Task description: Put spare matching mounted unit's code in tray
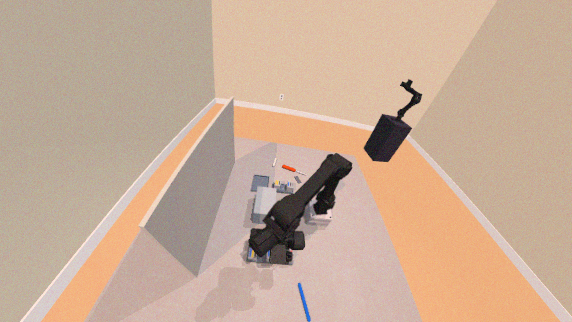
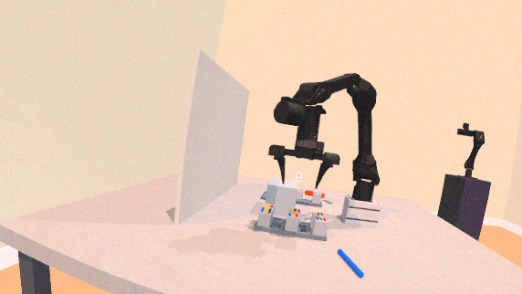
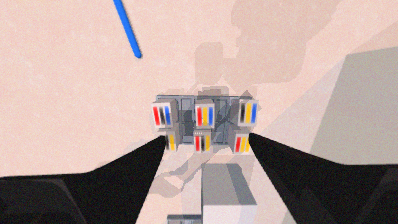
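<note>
The grey rack is 4 cm to the right of my gripper tip and 13 cm below it. From my gripper tip the other things lie so: grey box: 2 cm ahead, 24 cm to the right, 8 cm below; then tall grey panel: 26 cm ahead, 28 cm to the right, 9 cm above; then blue stick: 12 cm behind, 18 cm to the left, 13 cm below.
</note>
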